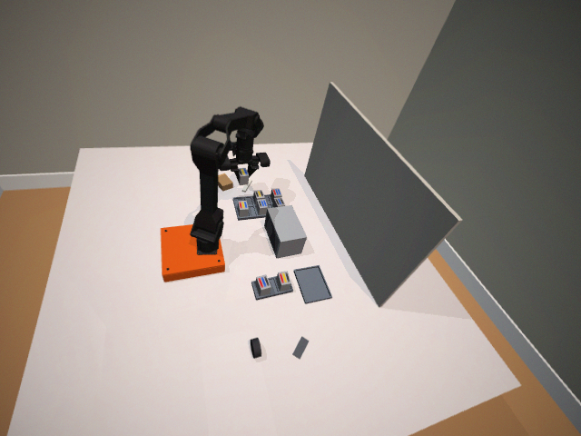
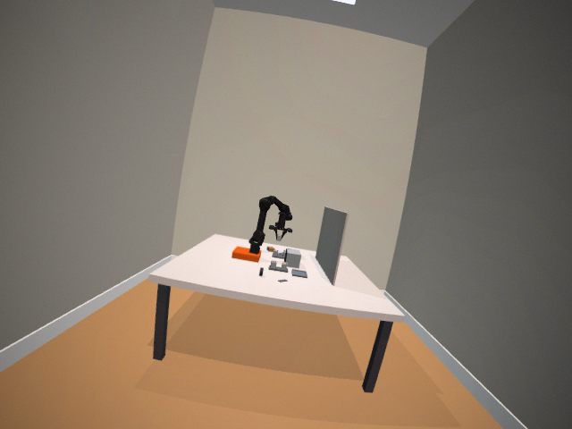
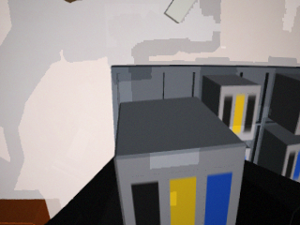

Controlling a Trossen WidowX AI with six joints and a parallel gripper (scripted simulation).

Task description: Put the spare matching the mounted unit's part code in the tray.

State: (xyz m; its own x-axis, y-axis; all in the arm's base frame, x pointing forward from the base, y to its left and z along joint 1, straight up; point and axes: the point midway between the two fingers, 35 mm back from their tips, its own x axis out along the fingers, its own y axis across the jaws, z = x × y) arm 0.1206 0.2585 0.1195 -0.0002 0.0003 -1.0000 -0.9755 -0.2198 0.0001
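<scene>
The flat grey tray is 230 mm ahead of my gripper tip, 390 mm to the right of it and 130 mm below it. Also, from my gripper tip: thin pale stick 30 mm ahead, 100 mm to the left, 130 mm below; then grey mounted unit 150 mm ahead, 180 mm to the right, 80 mm below; then grey spare 20 mm above.
</scene>
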